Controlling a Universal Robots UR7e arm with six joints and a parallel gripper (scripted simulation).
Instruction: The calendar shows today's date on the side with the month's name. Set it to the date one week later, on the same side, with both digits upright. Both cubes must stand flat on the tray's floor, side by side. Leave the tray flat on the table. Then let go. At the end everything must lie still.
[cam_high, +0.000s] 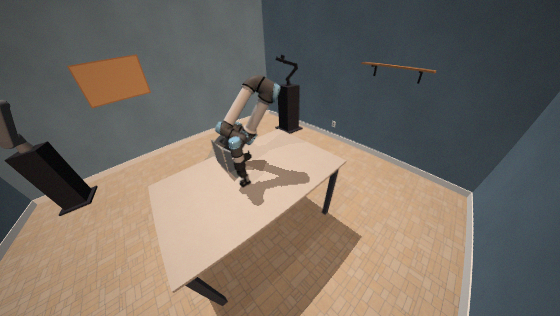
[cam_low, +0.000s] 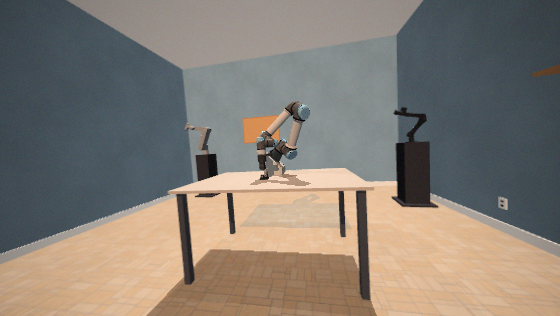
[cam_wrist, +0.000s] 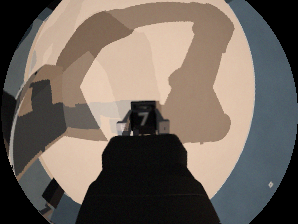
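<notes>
Now: the calendar tray 20 mm to the right of my hand and 30 mm below it. The rest, counted from my hand: dark calendar cube: 30 mm to the right, 20 mm below.
</notes>
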